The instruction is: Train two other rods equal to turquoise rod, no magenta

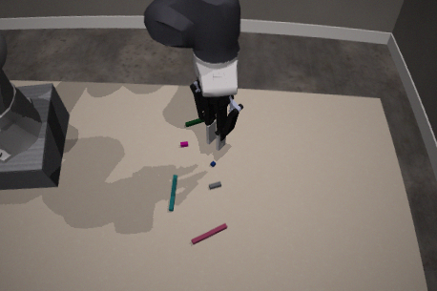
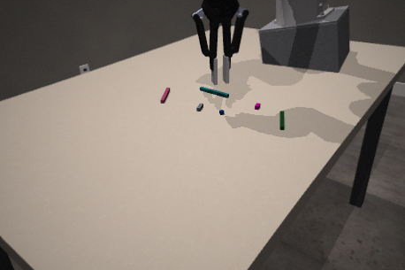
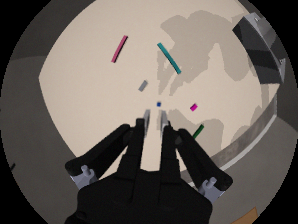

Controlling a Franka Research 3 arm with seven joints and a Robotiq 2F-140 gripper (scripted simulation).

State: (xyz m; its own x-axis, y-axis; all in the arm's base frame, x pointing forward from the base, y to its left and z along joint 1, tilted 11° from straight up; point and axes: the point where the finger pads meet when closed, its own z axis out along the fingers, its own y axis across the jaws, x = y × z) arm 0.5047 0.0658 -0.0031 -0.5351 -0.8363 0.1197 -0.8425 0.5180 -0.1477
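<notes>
My hand is 200 mm to the left of the pink rod, 120 mm above it and 10 mm short of it. Round my hand: blue rod 120 mm below, 10 mm behind; magenta rod 120 mm below, 90 mm behind, 50 mm to the left; grey rod 120 mm below, 70 mm to the right, 10 mm ahead.
</notes>
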